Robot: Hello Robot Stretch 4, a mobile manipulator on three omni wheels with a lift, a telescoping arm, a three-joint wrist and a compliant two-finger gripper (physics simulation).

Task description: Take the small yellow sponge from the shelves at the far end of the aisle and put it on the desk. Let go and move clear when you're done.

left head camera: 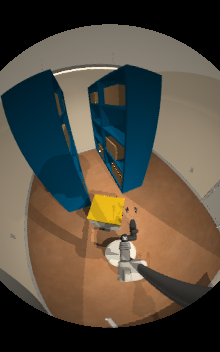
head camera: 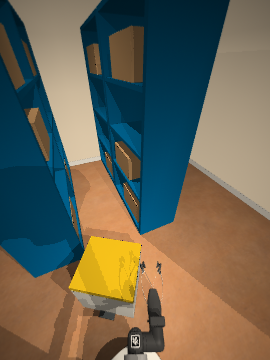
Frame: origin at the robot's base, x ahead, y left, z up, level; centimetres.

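Seen in the pictures: hand, tool point: (left head camera: 130, 208) (head camera: 150, 264).
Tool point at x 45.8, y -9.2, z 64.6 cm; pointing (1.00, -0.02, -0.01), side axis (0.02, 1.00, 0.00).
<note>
A point is followed by its place in that frame.
My gripper (head camera: 151, 267) @[x 45.8, y -9.2, z 64.6 cm] (left head camera: 131, 210) @[x 45.8, y -9.2, z 64.6 cm] is open, with its two fingertips well apart and nothing visible between them. It is just right of a block-like piece with a flat yellow top (head camera: 107, 267) @[x 54.0, y 18.1, z 42.3 cm] (left head camera: 106, 208) @[x 56.0, y 16.9, z 42.3 cm] and pale grey sides, which looks like the desk. Thin shadows fall on the right part of that top. No small yellow sponge can be made out in either view. Much of the shelves' inside is hidden by their side panels.
Two tall blue shelf units, one at the left (head camera: 35, 210) @[x 76.0, y 63.7, z 76.8 cm] (left head camera: 35, 130) @[x 73.7, y 69.2, z 140.2 cm] and one at the right (head camera: 167, 150) @[x 113.6, y -27.2, z 99.6 cm] (left head camera: 142, 120) @[x 113.5, y -26.9, z 127.2 cm], flank a narrow aisle behind the yellow top. Brown boxes (head camera: 125, 55) @[x 138.1, y 3.4, z 156.5 cm] (left head camera: 114, 95) @[x 135.1, y 2.1, z 154.5 cm] stand in their compartments. A wall closes the far end.
</note>
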